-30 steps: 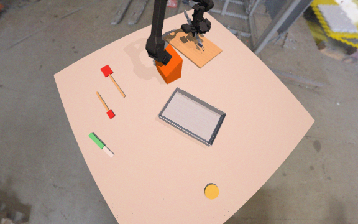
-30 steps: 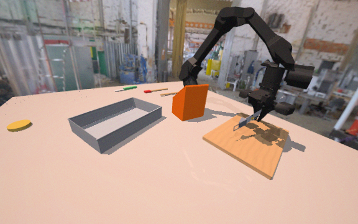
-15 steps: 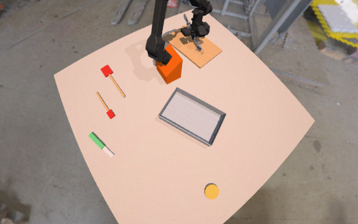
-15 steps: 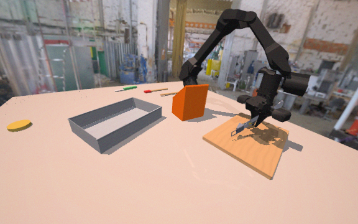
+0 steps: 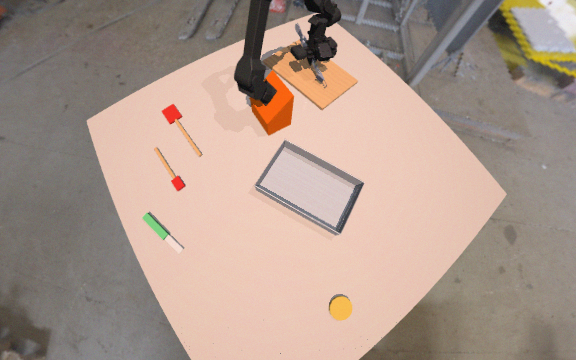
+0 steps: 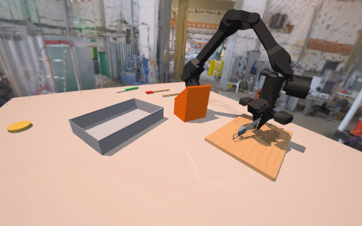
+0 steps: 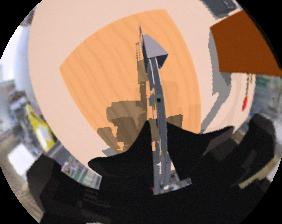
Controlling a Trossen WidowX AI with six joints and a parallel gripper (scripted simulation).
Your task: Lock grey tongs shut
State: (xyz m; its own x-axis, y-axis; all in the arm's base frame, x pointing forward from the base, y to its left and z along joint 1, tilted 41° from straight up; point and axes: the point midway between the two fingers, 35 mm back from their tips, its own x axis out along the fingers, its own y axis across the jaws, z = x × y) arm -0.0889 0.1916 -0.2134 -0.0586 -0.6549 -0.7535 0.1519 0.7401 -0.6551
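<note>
My gripper tip is 4 cm above the wooden board. From my gripper tip the other things lie so: grey roasting tin 41 cm ahead, 34 cm to the right, 2 cm below.
</note>
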